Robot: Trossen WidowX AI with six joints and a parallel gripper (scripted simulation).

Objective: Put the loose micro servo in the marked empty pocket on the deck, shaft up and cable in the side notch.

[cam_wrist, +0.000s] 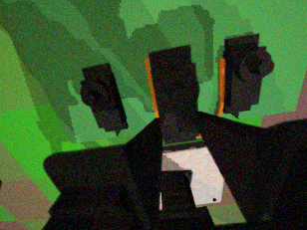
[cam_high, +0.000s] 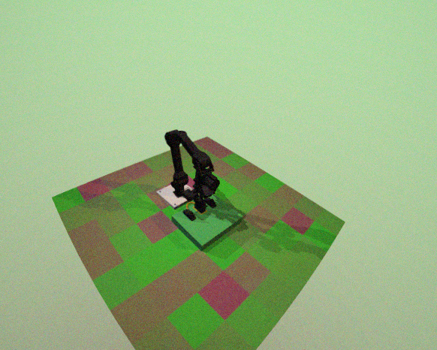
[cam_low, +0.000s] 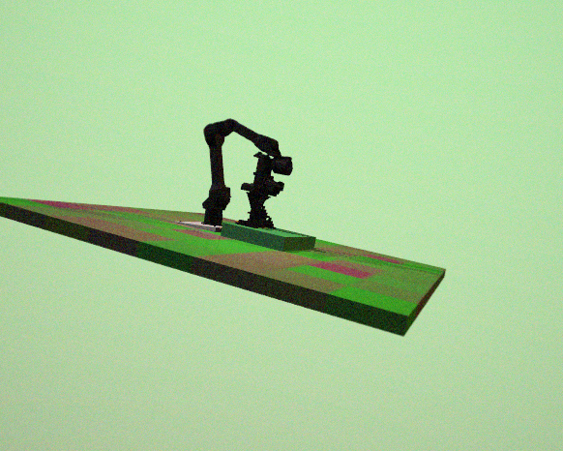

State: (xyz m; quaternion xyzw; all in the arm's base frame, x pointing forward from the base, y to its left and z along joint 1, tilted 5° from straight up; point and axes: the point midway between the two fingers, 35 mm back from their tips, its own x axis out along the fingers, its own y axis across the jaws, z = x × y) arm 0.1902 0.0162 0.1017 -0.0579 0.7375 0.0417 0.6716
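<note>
Now: gripper tip 12 cm short of the green deck, 2 cm to the right of it and 7 cm above it.
</note>
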